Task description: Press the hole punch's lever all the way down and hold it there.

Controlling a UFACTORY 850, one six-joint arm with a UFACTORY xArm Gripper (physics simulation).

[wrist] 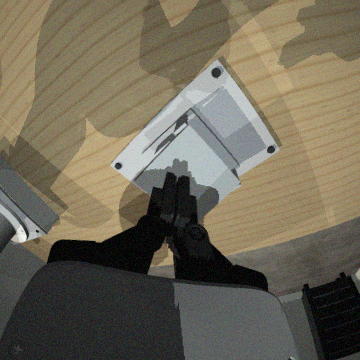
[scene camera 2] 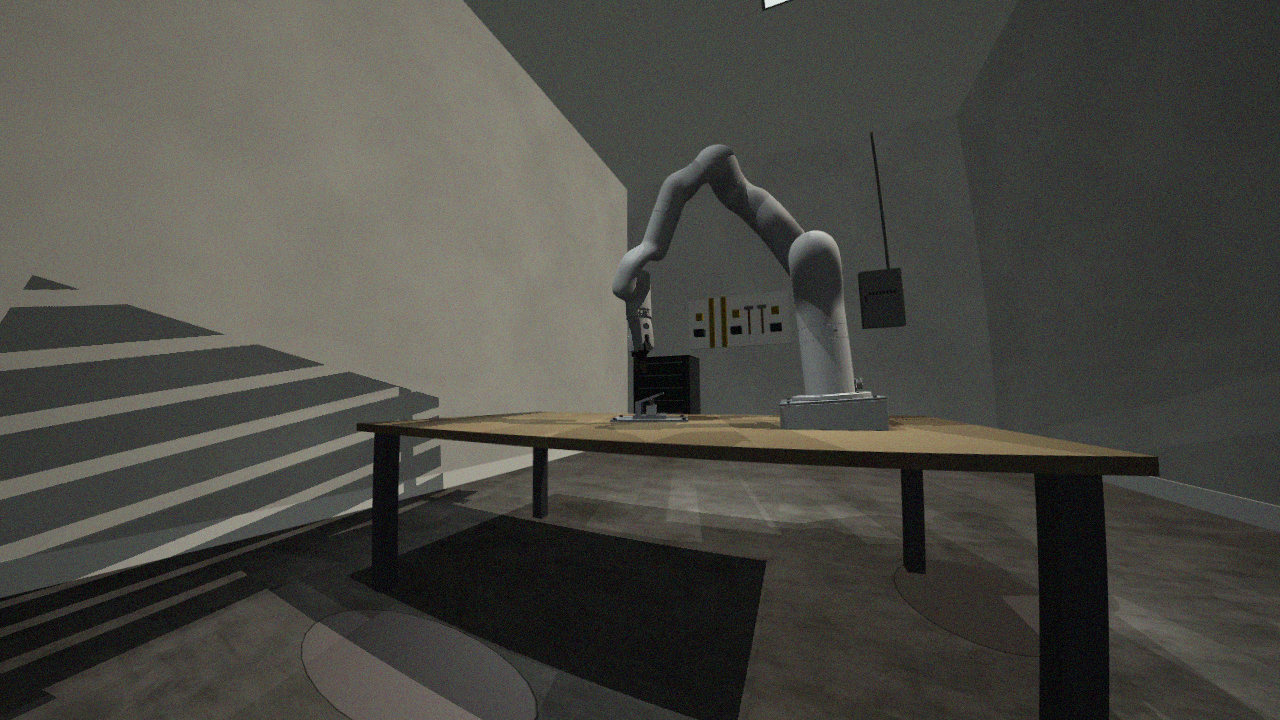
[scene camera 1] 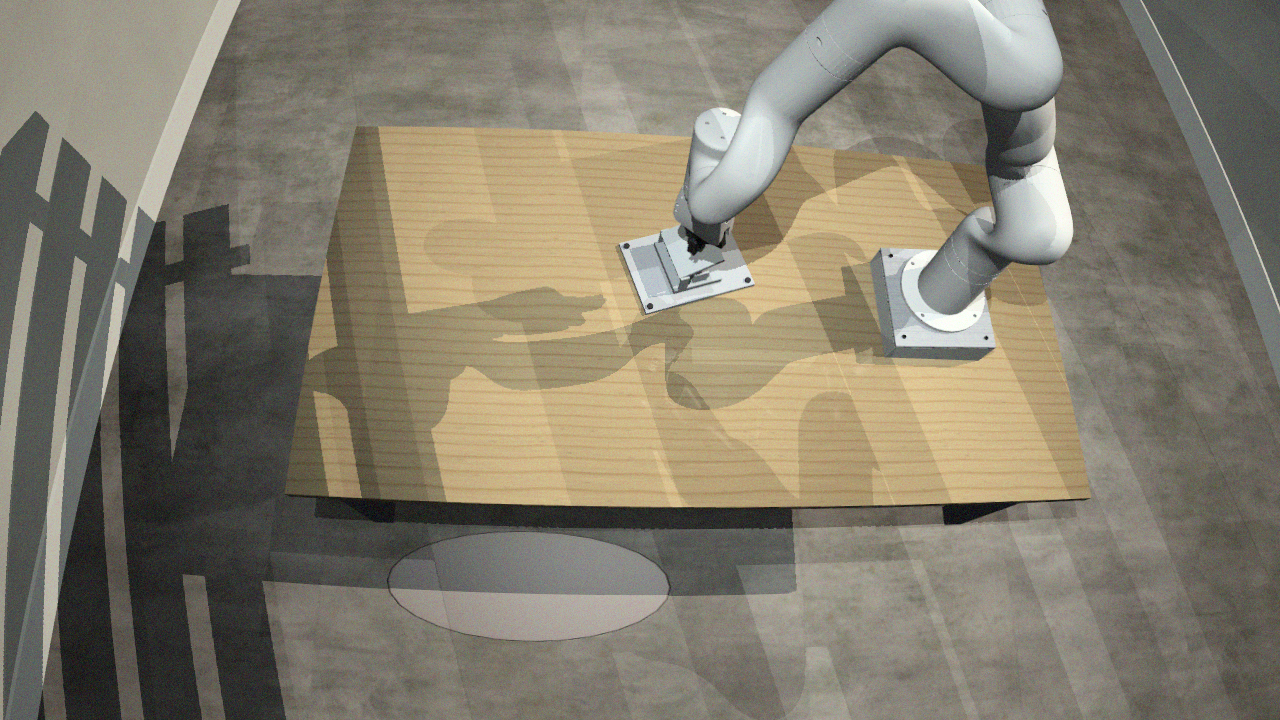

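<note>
The hole punch is a pale grey device whose flat base point(scene camera 1: 639, 268) point(scene camera 2: 626, 419) point(wrist: 242, 125) lies on the table, with dark round dots at its corners. Its lever point(scene camera 1: 687, 263) point(scene camera 2: 650, 402) point(wrist: 202, 150) is a flat light plate. In the scene camera 2 view it is tilted, with one end raised above the base. My gripper point(scene camera 1: 694, 246) point(scene camera 2: 640, 368) point(wrist: 172, 188) is shut and empty, fingers pointing down. In the scene camera 2 view a gap shows between its fingertips and the lever. In the wrist view the fingertips overlap the lever plate and a finger shadow falls on it.
The wooden table point(scene camera 1: 537, 429) point(scene camera 2: 805, 443) carries the punch and the arm's square base block point(scene camera 1: 939, 340) point(scene camera 2: 832, 414) point(wrist: 30, 200), to the punch's right in both scene views. A dark drawer cabinet point(scene camera 2: 680, 385) point(wrist: 335, 317) stands beyond the table.
</note>
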